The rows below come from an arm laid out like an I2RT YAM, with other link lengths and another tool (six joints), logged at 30 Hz.
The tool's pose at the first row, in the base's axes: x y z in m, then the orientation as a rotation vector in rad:
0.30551 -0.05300 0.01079 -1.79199 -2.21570 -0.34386
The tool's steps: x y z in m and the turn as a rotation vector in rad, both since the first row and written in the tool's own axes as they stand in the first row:
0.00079 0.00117 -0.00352 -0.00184 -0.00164 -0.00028
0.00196 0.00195 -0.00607 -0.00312 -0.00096 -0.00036
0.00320 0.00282 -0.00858 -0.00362 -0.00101 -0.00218
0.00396 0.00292 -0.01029 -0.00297 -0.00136 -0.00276
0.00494 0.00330 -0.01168 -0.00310 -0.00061 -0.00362
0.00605 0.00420 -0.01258 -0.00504 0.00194 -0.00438
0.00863 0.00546 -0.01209 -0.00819 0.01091 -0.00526
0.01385 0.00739 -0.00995 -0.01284 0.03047 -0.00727
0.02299 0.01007 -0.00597 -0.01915 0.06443 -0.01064
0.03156 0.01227 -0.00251 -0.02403 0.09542 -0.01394
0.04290 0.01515 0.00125 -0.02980 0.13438 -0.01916
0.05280 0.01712 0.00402 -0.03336 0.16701 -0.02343
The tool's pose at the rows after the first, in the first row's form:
0.30671 -0.05326 0.01438 -1.79355 -2.21748 -0.34472
0.30739 -0.05292 0.01719 -1.79374 -2.21737 -0.34679
0.30815 -0.05249 0.01999 -1.79211 -2.21928 -0.34771
0.30820 -0.05237 0.02186 -1.79137 -2.21994 -0.34679
0.30846 -0.05188 0.02351 -1.79011 -2.22029 -0.34773
0.30917 -0.05099 0.02476 -1.78887 -2.21972 -0.35225
0.30987 -0.04820 0.02523 -1.78451 -2.21515 -0.36346
0.31059 -0.04228 0.02510 -1.77371 -2.20472 -0.38518
0.31116 -0.03199 0.02465 -1.75403 -2.18584 -0.42040
0.31141 -0.02249 0.02448 -1.73522 -2.16836 -0.45111
0.31176 -0.01022 0.02501 -1.71007 -2.14696 -0.48889
0.31156 0.00020 0.02595 -1.68835 -2.12839 -0.51851

